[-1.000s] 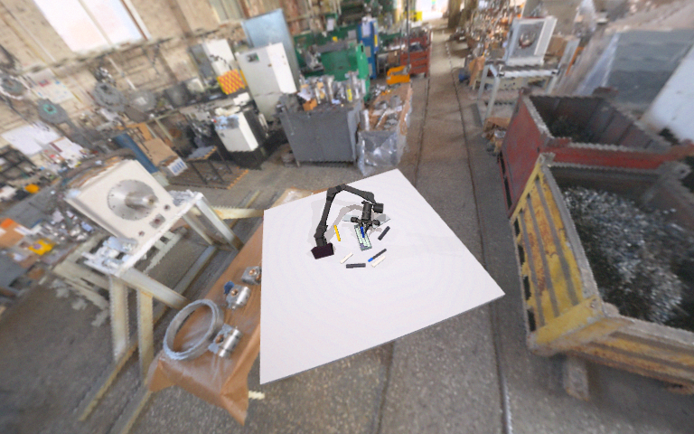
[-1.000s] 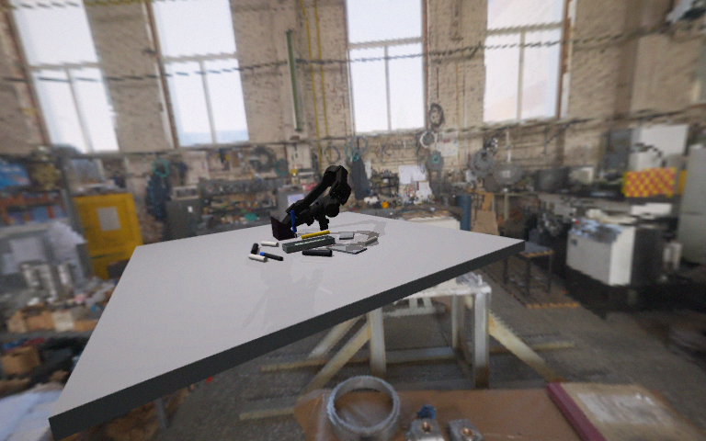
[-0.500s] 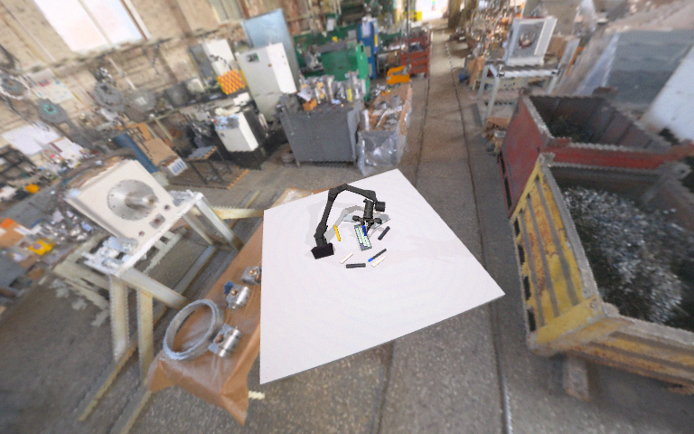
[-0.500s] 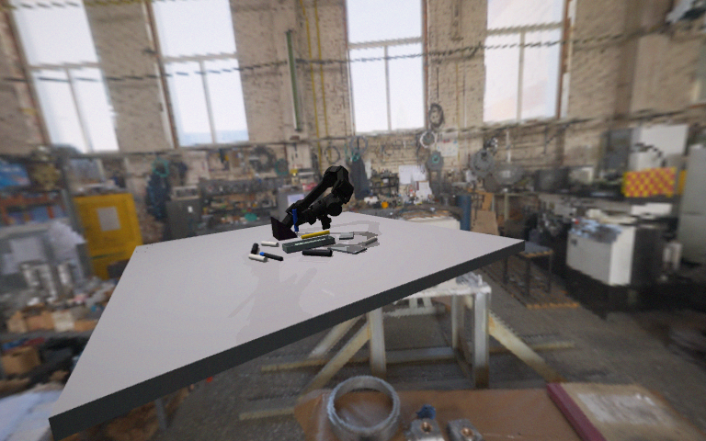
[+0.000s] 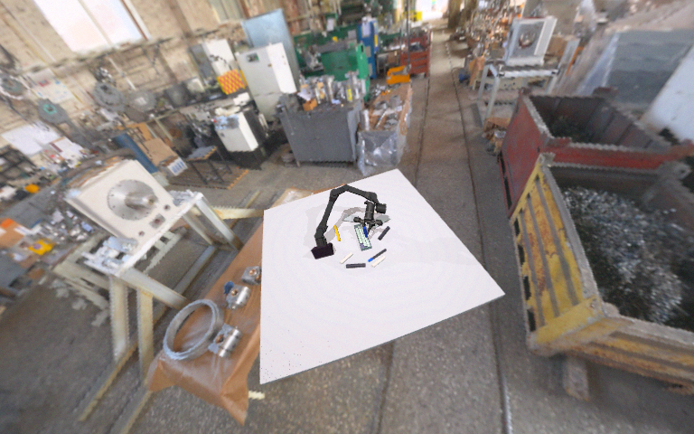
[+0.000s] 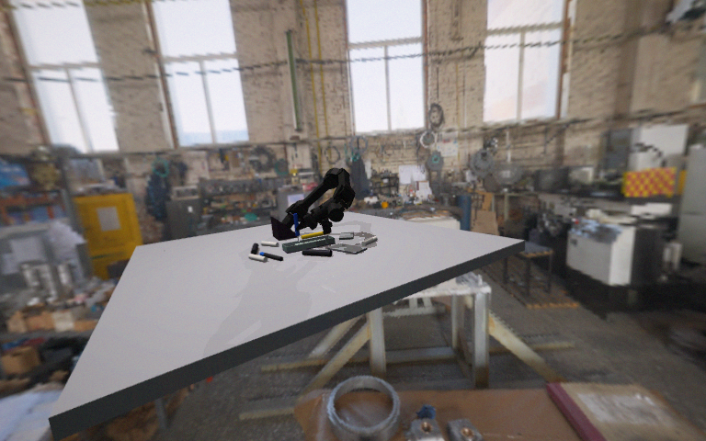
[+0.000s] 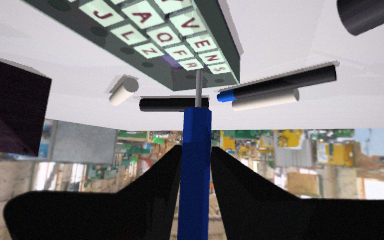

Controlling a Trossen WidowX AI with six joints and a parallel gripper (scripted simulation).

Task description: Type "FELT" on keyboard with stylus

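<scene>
My gripper tip is 130 mm to the left of the blue-tipped black pen, 80 mm above it and 10 mm short of it. Round my gripper tip: stylus tip 50 mm below; then blue stylus 10 mm below; then flat grey plate 160 mm to the left, 130 mm ahead, 90 mm below.
</scene>
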